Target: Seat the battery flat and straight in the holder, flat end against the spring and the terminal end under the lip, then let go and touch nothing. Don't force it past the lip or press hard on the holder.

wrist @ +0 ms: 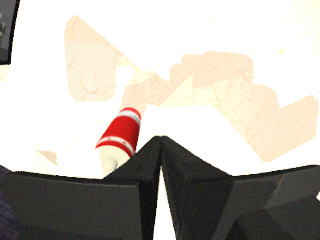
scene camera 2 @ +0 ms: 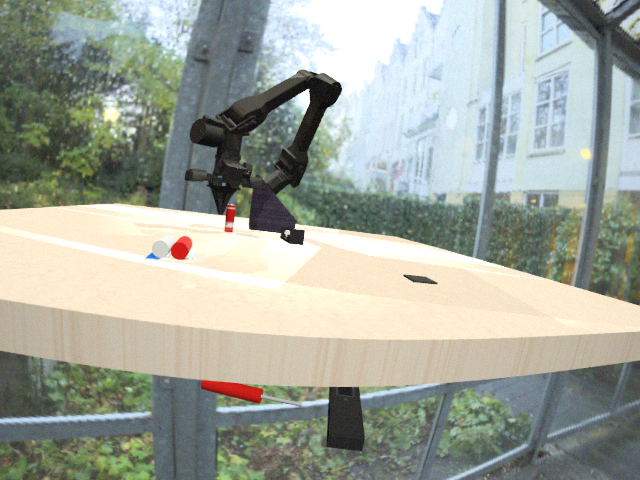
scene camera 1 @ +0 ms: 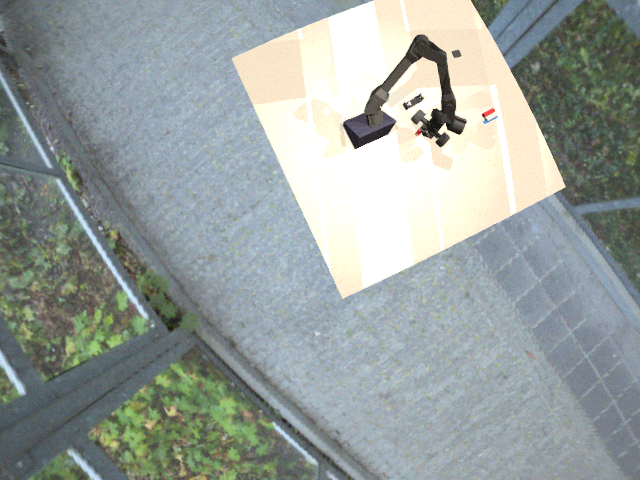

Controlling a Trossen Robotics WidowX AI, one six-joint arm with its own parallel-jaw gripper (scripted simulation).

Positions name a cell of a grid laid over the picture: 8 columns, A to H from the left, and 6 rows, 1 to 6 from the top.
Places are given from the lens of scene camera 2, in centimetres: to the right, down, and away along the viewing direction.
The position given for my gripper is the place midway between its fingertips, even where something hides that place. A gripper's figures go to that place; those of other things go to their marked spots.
my gripper (scene camera 2: C3): -24, -6, 82
black block (scene camera 2: E6): 3, 24, 39
red screwdriver (scene camera 2: D5): -11, 22, 46
The marked spots on the black block and the red screwdriver are 15 cm apart.
